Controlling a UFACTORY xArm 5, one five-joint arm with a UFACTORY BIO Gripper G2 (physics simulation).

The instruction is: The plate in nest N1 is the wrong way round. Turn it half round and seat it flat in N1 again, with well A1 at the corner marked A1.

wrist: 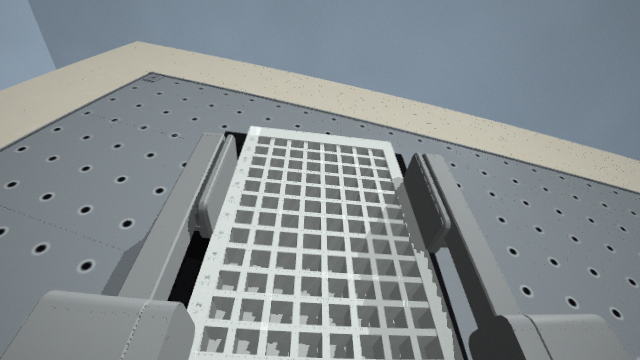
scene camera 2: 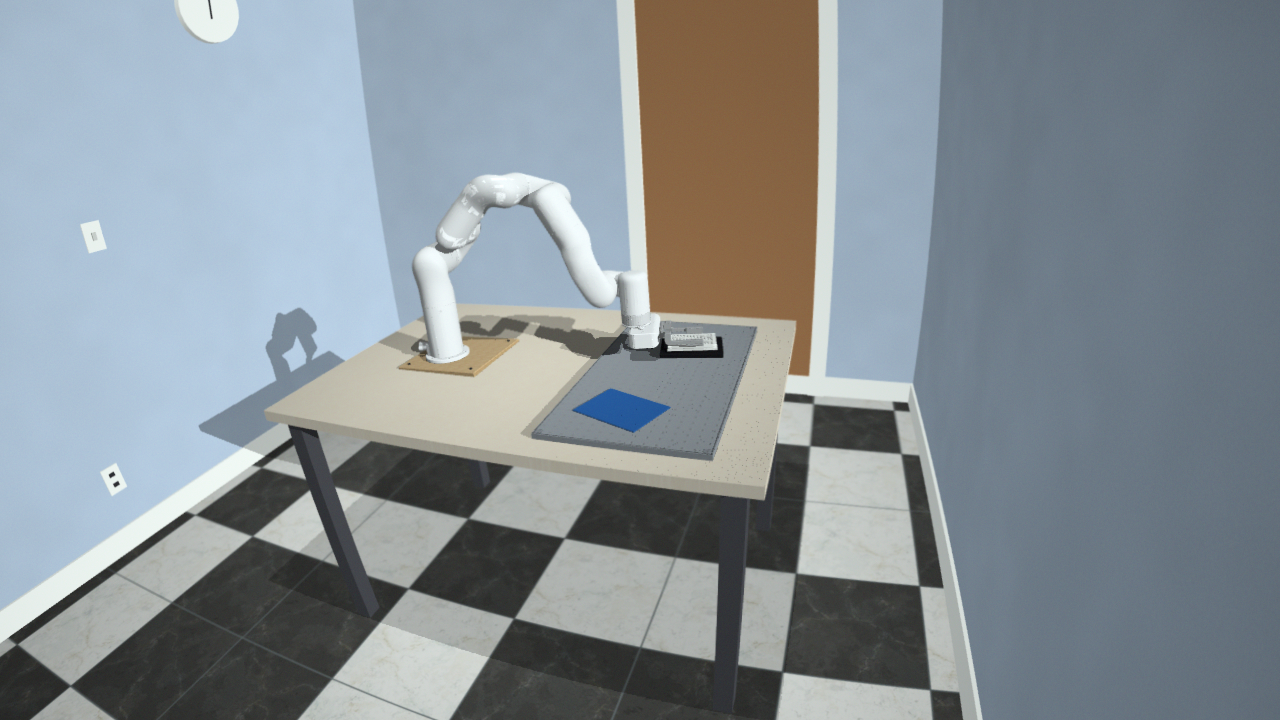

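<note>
The white well plate (scene camera 2: 692, 341) (wrist: 310, 220) is level, with its wells facing up, and appears a little above the black nest (scene camera 2: 708, 354) (wrist: 186, 272). In the wrist view its long sides run away from the camera, and small blurred labels line its left edge. My gripper (scene camera 2: 685, 338) (wrist: 322, 194) is shut on the plate across its short width, with one finger pad along each long side. The nest's dark edges show on both sides beneath the plate. The corner mark A1 and well A1 cannot be made out.
The nest stands on the grey perforated board (scene camera 2: 662, 376) (wrist: 120, 150) towards the far side of the table (scene camera 2: 384, 394) (wrist: 310, 82). A blue square (scene camera 2: 622, 410) lies on the board's near part. The arm's base is on a wooden plate (scene camera 2: 487, 358) at the left.
</note>
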